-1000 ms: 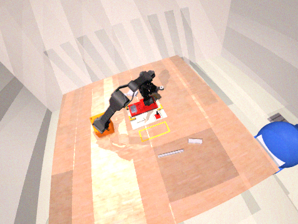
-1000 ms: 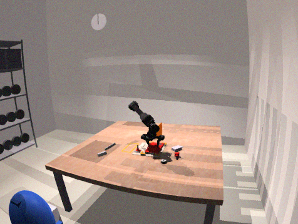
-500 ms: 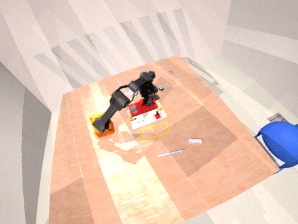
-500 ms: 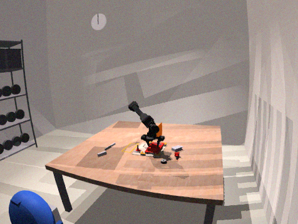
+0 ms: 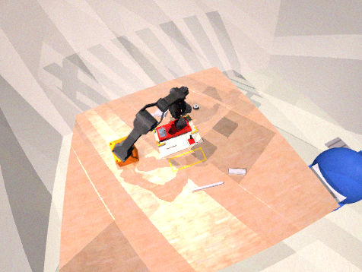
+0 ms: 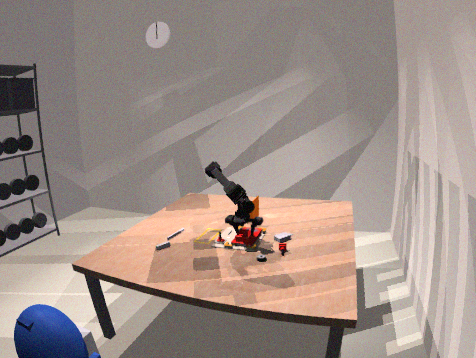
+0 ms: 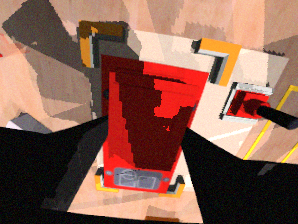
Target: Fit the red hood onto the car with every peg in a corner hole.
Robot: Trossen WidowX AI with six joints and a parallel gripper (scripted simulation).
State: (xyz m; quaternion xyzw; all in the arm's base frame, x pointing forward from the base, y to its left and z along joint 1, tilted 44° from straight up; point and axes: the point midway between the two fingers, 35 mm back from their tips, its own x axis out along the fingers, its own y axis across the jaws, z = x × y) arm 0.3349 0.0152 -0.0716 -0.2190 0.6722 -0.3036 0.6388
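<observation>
The red hood lies right at my gripper tip. Also, from my gripper tip: grey rod: 20 mm behind, 400 mm to the right, 30 mm below.
</observation>
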